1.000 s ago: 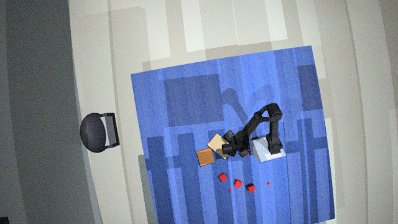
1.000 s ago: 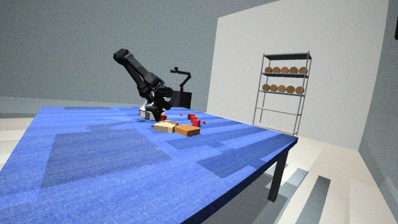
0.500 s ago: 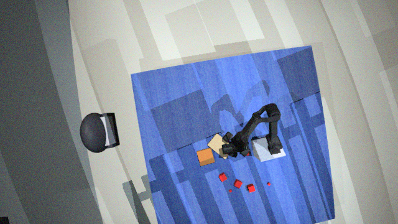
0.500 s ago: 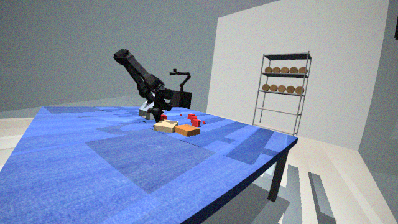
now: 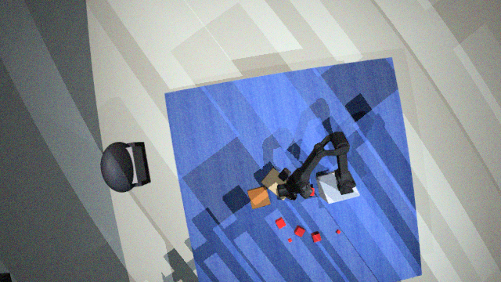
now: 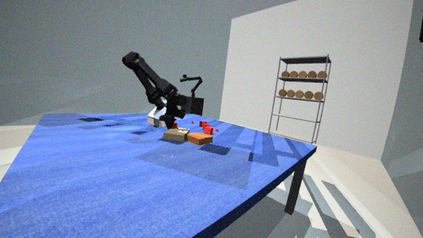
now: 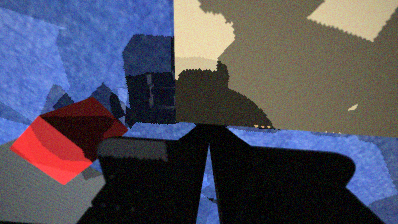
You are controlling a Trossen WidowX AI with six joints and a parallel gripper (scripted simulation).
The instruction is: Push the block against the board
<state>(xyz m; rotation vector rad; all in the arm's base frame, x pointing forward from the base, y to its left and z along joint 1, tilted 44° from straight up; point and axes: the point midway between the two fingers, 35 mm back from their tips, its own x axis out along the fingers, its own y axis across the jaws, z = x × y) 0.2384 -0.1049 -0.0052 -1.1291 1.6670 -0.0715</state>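
Right now the tan board is 8 cm ahead of my gripper tip and 1 cm above it. Round my gripper tip: orange square block (20 cm ahead, 5 cm to the left, 1 cm above).
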